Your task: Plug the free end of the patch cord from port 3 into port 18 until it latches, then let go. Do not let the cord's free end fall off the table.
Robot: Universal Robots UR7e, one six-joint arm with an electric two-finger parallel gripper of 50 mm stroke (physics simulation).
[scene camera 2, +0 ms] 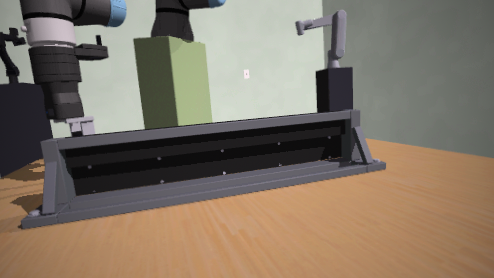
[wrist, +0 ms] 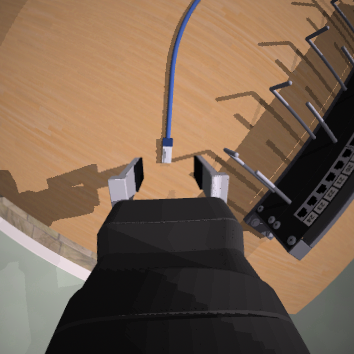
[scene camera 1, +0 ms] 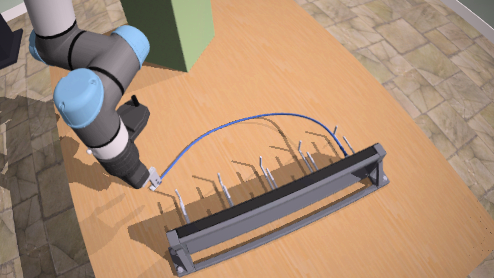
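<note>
The blue patch cord arches over the table from the right end of the black patch panel. Its free end, a clear plug with a dark blue boot, points toward my gripper in the wrist view. My gripper is open. In the wrist view the plug lies just ahead of the fingertips, roughly centred between them, a little nearer the left finger. Port labels 20 to 24 show in the wrist view; port 18 cannot be made out. The cord's plugged end is hidden behind the panel's top edge.
Thin metal cable hooks stick out from the panel's cord side, the nearest to the right of my fingers. The grey panel frame stands on the table. A green pedestal stands behind. The table edge lies left of my gripper.
</note>
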